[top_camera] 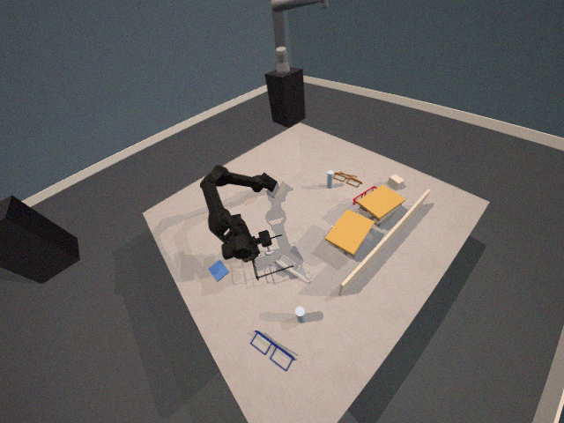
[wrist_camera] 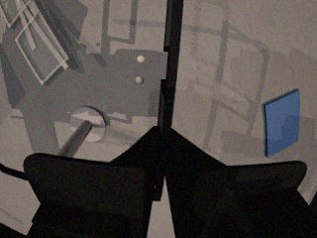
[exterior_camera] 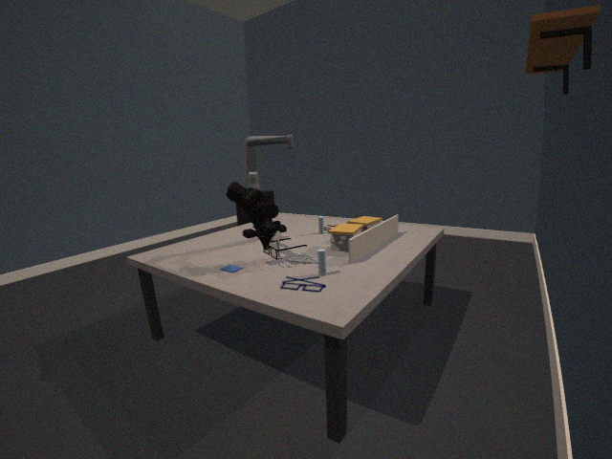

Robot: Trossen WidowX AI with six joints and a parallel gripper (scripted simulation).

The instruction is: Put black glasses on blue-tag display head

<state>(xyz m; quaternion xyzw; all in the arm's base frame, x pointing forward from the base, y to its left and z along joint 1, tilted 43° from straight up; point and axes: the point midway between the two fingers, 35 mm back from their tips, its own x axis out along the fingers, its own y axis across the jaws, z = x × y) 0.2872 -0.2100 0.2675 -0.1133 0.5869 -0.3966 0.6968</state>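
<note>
Right now the grey post is 10 mm ahead of my gripper tip, 80 mm to the left of it and 40 mm below it. Round my gripper tip: long beige board: 340 mm ahead, 440 mm to the left; then beige block: 190 mm ahead, 790 mm to the left, 30 mm below; then blue tag: 80 mm behind, 140 mm to the right, 60 mm below.
</note>
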